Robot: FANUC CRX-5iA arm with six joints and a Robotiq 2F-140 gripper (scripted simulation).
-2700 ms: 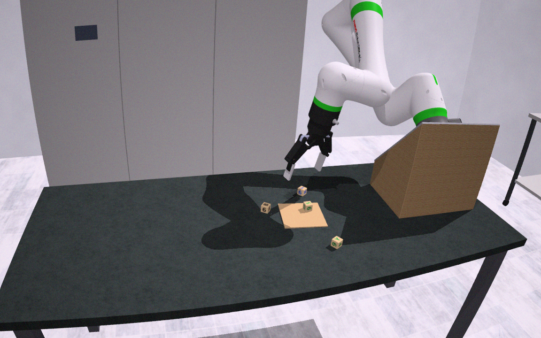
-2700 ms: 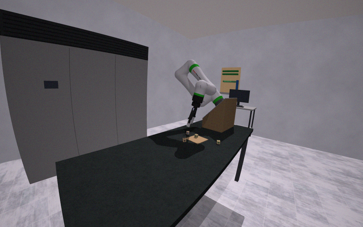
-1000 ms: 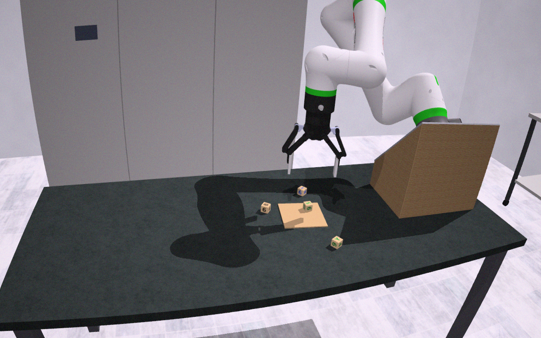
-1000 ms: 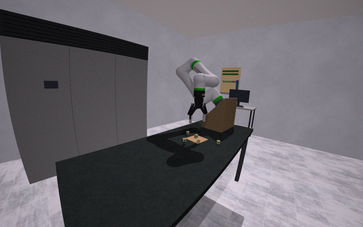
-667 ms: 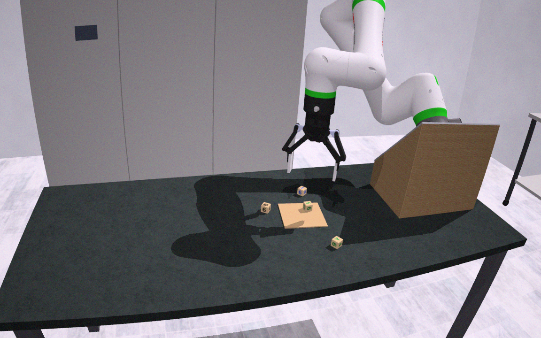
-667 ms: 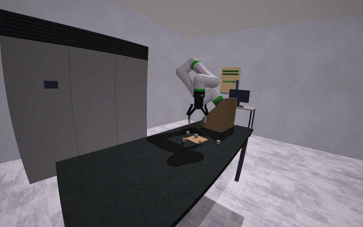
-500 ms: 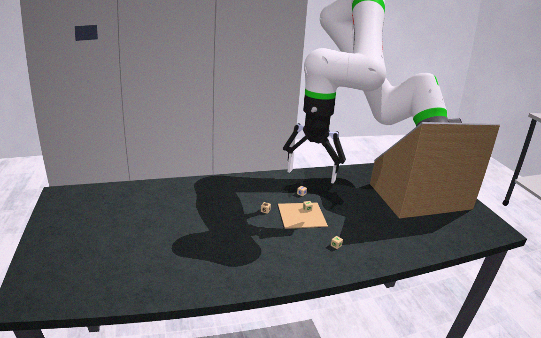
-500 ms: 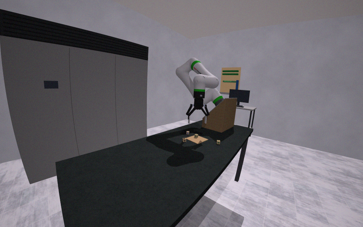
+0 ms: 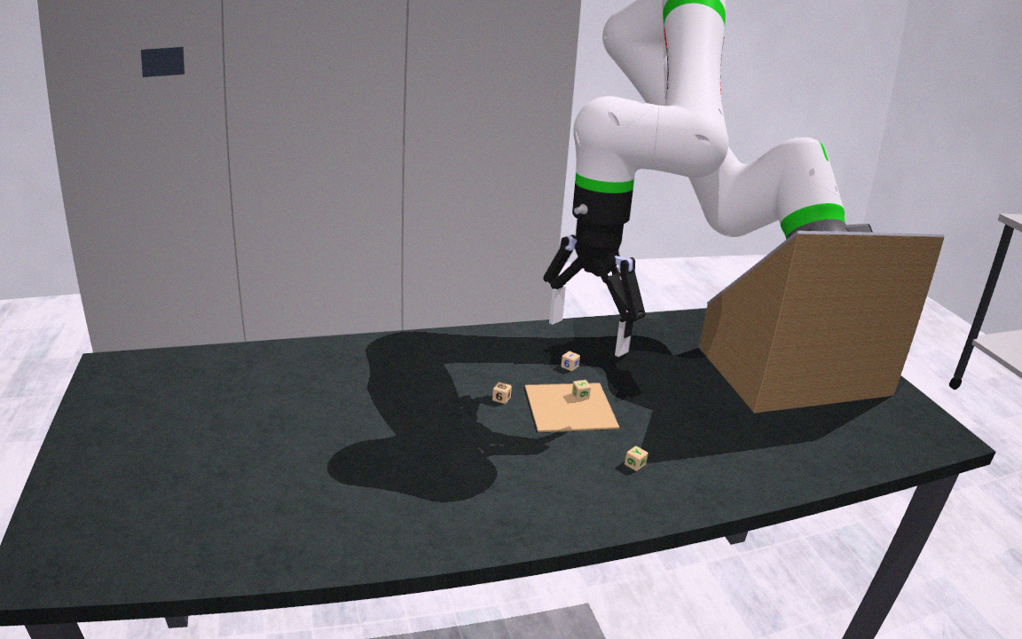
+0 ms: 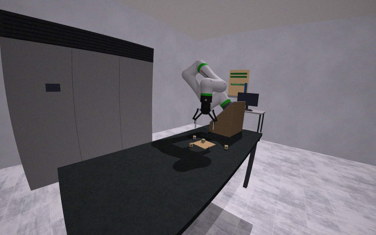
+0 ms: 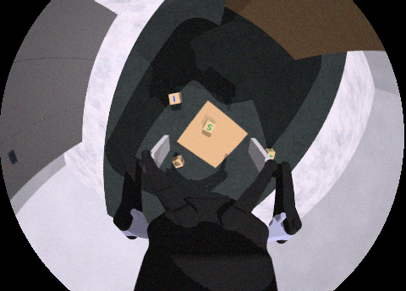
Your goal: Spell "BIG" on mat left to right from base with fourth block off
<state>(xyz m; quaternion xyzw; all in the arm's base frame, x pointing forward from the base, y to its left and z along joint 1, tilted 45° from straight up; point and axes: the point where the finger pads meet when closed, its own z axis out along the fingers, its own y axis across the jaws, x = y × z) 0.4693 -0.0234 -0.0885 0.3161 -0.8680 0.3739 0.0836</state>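
Right now the tan mat is 13 cm below my hand, 3 cm to the left of it and 2 cm ahead of it.
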